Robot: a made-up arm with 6 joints. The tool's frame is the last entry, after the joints. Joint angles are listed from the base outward.
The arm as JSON. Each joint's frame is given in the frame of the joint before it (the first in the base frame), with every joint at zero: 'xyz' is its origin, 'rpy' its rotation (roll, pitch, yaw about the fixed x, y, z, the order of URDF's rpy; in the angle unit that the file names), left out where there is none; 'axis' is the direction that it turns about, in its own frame. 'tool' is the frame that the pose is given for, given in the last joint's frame.
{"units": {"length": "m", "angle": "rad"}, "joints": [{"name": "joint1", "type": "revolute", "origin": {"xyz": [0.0, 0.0, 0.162], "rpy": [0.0, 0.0, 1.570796]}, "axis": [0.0, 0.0, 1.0]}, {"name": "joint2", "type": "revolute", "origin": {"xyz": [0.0, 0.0, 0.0], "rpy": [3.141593, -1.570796, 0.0]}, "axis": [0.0, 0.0, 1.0]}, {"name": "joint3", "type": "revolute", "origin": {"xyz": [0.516, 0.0, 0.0], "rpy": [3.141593, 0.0, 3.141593]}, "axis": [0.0, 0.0, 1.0]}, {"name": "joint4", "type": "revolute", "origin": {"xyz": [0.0, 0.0, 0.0], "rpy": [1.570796, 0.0, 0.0]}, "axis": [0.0, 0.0, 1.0]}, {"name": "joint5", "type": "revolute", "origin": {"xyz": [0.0, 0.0, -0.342], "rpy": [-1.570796, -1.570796, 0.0]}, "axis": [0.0, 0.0, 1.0]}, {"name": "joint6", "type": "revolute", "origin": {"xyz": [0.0, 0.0, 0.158], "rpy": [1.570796, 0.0, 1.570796]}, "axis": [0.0, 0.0, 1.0]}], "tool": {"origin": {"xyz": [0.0, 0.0, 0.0], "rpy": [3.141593, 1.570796, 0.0]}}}
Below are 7 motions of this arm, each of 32 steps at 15 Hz.
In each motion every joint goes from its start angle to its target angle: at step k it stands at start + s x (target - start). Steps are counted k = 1, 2, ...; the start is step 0. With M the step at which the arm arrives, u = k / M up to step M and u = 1 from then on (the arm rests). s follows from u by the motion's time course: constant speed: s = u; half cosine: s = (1 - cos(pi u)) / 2; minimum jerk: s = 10 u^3 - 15 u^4 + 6 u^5.
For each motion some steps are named. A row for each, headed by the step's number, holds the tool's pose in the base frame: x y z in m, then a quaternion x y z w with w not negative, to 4 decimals.
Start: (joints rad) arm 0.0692 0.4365 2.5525 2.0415 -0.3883 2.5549
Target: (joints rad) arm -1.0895 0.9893 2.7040 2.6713 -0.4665 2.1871
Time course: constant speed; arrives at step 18
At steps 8, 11, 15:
8: 0.1320 0.0564 0.8403 0.2354 -0.7596 0.5032 0.3382
11: 0.2002 -0.0001 0.8270 0.1538 -0.7839 0.4447 0.4049
15: 0.2582 -0.1107 0.8003 0.0408 -0.7986 0.3554 0.4841

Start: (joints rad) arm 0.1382 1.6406 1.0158 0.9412 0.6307 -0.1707
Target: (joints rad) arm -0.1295 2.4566 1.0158 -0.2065 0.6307 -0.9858
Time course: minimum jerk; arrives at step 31
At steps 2, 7, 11, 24, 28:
2: 0.8710 0.0263 0.0276 -0.2882 0.0014 0.3277 0.8997
7: 0.8570 -0.0044 -0.0334 -0.2192 0.0437 0.3025 0.9266
11: 0.8084 -0.0656 -0.1592 -0.0712 0.1263 0.2312 0.9620
24: 0.3809 -0.1992 -0.5546 0.4567 0.2797 -0.2489 0.8070
28: 0.3223 -0.1975 -0.5786 0.4938 0.2728 -0.3072 0.7664

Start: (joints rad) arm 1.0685 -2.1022 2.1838 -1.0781 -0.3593 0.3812
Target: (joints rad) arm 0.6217 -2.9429 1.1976 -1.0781 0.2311 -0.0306
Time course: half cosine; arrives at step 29
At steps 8, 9, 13, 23, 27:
8: -0.3086 -0.6060 -0.4091 -0.1602 0.8580 -0.0474 0.4857
9: -0.3143 -0.5913 -0.4217 -0.1529 0.8532 -0.0616 0.4948
13: -0.3307 -0.5185 -0.4739 -0.1187 0.8274 -0.1275 0.5340
23: -0.3023 -0.3333 -0.5500 -0.0382 0.7431 -0.2815 0.6059
27: -0.2871 -0.3002 -0.5556 -0.0238 0.7240 -0.3092 0.6161

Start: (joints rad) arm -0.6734 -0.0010 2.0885 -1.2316 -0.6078 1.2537
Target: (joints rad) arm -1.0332 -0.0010 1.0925 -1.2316 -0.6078 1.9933
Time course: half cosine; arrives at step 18
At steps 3, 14, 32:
3: -0.0459 -0.0301 1.0507 -0.5045 -0.6261 -0.0836 0.5887
14: 0.0982 -0.2460 0.9454 -0.6217 -0.2456 -0.2939 0.6832
32: 0.1028 -0.2751 0.9133 -0.6313 -0.1833 -0.3088 0.6874

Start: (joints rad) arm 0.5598 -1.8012 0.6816 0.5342 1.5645 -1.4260
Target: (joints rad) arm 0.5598 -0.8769 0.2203 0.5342 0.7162 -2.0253
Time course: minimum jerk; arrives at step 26
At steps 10, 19, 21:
10: -0.5653 -0.5148 0.4416 0.0451 0.7796 -0.6190 0.0839
19: -0.2732 -0.3317 0.7946 0.3885 -0.4261 0.7663 0.2834
21: -0.2266 -0.3025 0.8187 0.4398 -0.3682 0.7544 0.3192

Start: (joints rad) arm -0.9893 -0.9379 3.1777 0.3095 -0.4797 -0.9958
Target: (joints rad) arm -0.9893 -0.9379 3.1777 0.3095 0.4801 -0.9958
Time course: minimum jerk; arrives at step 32
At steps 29, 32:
29: -0.4380 0.3924 0.1573 0.5881 0.5029 -0.4773 0.4163
32: -0.4380 0.3924 0.1573 0.5887 0.5005 -0.4772 0.4186

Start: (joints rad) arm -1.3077 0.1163 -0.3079 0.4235 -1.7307 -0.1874
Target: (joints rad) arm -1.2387 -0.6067 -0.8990 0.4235 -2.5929 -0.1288
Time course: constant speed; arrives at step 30
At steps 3, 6, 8, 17, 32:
3: -0.0422 -0.3875 0.6004 0.4257 0.7586 -0.4398 0.2233
6: -0.0495 -0.3528 0.6052 0.4343 0.7704 -0.4243 0.1944
8: -0.0546 -0.3298 0.6069 0.4399 0.7776 -0.4137 0.1750
17: -0.0797 -0.2284 0.5999 0.4633 0.8038 -0.3629 0.0869
32: -0.1192 -0.0961 0.5495 -0.4914 -0.8229 0.2823 0.0413

